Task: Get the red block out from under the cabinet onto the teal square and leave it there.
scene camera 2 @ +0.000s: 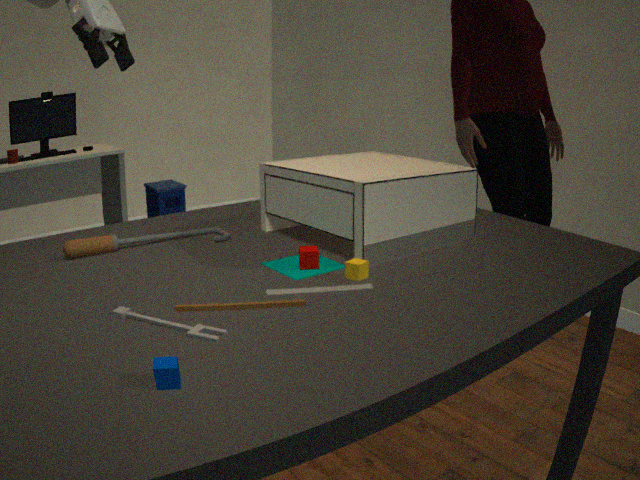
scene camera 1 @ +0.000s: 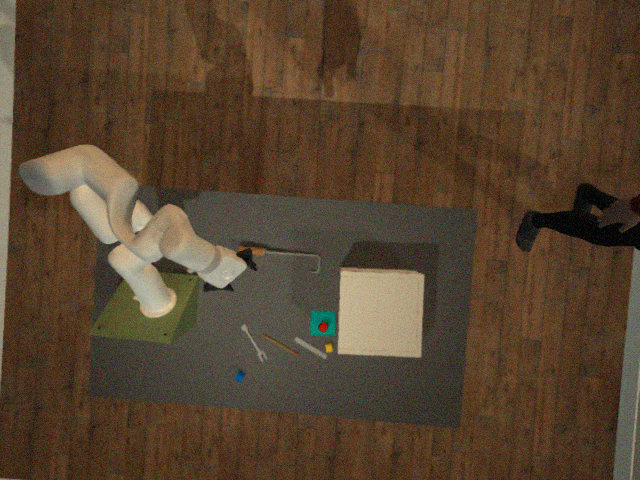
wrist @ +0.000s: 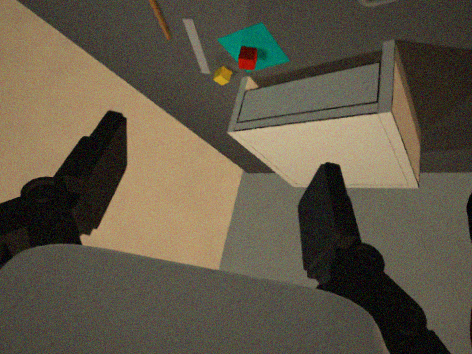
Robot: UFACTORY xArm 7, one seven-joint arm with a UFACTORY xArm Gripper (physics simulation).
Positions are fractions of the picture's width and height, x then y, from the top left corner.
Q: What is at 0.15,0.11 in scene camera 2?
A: My gripper.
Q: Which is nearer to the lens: the hooked tool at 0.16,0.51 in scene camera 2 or the forked tool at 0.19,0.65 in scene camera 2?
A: The forked tool.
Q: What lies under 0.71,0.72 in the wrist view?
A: My gripper.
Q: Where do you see a blue block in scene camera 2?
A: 0.26,0.77
